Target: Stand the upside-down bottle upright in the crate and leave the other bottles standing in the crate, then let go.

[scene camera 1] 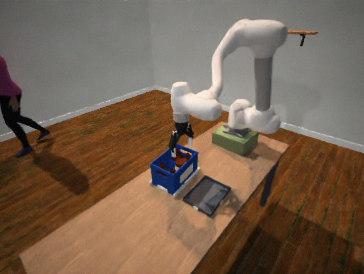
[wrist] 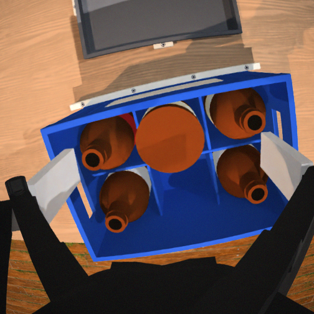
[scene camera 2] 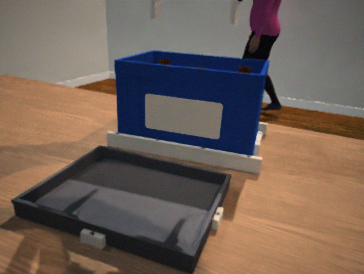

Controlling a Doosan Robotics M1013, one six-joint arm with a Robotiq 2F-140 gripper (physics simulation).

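Frame: origin at the arm's base, x ahead, y left, z up, level; millimetres.
Where they show: gripper, between the fingertips: (scene camera 1: 181, 150) (scene camera 2: 193, 21); arm's base, origin of its link: (scene camera 1: 236, 131).
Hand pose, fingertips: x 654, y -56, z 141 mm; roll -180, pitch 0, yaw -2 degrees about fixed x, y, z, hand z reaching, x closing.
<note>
Each offset is from my fingertips to the top centre of the thing. "spot": to the spot under its first point.
The upside-down bottle @[0 mm ahead, 12 mm right, 86 mm down] (wrist: 170, 137) (scene camera 1: 182, 160) shows its round brown base upward, in the middle compartment of the crate's tray-side row. The blue crate @[7 mm ahead, 57 mm right, 74 mm down] (scene camera 1: 161, 181) (scene camera 2: 130, 110) (wrist: 185, 217) stands on the table. Four other brown bottles (wrist: 107, 142) (wrist: 125, 195) (wrist: 235, 115) (wrist: 240, 170) stand neck up in its end compartments. The middle compartment of the other row is empty. My gripper (scene camera 1: 181, 146) (scene camera 2: 196, 11) (wrist: 167, 157) is open above the crate, its fingers wide apart on either side of the upside-down bottle in the wrist view, not touching it.
A dark shallow tray @[spot: 0 mm ahead, 202 mm left, 244 mm down] (scene camera 1: 207, 194) (scene camera 2: 140, 195) (wrist: 160, 20) lies beside the crate. White rails @[3 mm back, 42 mm left, 219 mm down] (scene camera 2: 185, 152) (wrist: 165, 84) edge the crate's foot. A green block (scene camera 1: 232, 144) is under the arm's base. A person (scene camera 1: 7, 90) (scene camera 2: 265, 20) is beyond the table.
</note>
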